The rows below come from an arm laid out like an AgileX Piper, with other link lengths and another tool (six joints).
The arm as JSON. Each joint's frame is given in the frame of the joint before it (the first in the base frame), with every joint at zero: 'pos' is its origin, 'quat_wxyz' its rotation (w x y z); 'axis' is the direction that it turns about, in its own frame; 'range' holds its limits. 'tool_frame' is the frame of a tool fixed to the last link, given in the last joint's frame.
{
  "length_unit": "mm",
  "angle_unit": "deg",
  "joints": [
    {
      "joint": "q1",
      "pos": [
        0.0,
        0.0,
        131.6
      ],
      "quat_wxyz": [
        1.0,
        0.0,
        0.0,
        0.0
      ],
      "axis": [
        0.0,
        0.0,
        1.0
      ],
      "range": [
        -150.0,
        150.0
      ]
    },
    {
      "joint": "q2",
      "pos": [
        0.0,
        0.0,
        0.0
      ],
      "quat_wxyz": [
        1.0,
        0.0,
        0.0,
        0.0
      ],
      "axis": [
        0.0,
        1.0,
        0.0
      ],
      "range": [
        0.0,
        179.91
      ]
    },
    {
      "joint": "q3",
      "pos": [
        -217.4,
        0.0,
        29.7
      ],
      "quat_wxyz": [
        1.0,
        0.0,
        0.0,
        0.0
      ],
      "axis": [
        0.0,
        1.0,
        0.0
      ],
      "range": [
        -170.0,
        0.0
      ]
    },
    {
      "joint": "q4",
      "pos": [
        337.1,
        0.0,
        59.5
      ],
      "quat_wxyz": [
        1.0,
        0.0,
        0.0,
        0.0
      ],
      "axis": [
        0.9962,
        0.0,
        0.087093
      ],
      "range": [
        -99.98,
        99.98
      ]
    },
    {
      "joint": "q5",
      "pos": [
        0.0,
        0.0,
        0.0
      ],
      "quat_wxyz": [
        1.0,
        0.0,
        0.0,
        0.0
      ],
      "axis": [
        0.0,
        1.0,
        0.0
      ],
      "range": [
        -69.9,
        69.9
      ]
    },
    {
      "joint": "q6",
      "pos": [
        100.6,
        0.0,
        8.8
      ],
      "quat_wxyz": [
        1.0,
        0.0,
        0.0,
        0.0
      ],
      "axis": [
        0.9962,
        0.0,
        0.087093
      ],
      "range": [
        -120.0,
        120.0
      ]
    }
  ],
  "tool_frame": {
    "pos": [
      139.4,
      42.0,
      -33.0
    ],
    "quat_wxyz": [
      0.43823,
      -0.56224,
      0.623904,
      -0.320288
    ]
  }
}
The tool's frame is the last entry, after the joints.
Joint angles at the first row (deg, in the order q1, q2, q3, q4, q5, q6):
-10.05, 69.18, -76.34, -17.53, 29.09, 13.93
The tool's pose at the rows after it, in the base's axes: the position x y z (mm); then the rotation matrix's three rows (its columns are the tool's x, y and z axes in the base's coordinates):
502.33, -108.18, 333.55; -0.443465, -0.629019, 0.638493; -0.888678, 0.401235, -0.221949; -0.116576, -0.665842, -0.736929
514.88, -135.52, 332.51; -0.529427, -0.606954, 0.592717; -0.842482, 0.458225, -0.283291; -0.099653, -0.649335, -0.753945
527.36, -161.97, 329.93; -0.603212, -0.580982, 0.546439; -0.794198, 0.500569, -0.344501; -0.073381, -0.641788, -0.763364
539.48, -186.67, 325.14; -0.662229, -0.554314, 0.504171; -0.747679, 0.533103, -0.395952; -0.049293, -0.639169, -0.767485
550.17, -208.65, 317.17; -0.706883, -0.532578, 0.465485; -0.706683, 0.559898, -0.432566; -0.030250, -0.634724, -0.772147
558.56, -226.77, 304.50; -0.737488, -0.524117, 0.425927; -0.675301, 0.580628, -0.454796; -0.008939, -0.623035, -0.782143
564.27, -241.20, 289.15; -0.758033, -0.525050, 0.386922; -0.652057, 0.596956, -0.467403; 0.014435, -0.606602, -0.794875
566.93, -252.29, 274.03; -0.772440, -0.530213, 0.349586; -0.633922, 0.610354, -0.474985; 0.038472, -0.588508, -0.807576
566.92, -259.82, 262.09; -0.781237, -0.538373, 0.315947; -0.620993, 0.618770, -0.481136; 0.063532, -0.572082, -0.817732
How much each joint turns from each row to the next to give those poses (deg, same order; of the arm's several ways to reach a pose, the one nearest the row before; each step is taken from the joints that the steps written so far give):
-0.88, 6.02, -6.30, -6.25, 4.07, 6.76
-0.57, 6.26, -6.80, -6.14, 4.01, 5.59
-0.49, 6.39, -6.74, -5.40, 3.57, 4.20
-0.64, 6.22, -6.36, -4.15, 2.80, 3.00
-0.83, 5.80, -5.74, -2.64, 2.17, 1.81
-0.86, 5.15, -4.81, -1.27, 1.77, 0.50
-0.78, 4.27, -3.64, -0.54, 1.41, -0.17
-0.62, 3.24, -2.52, -0.30, 1.23, -0.41
-0.39, 2.16, -1.59, -0.24, 1.14, -0.64

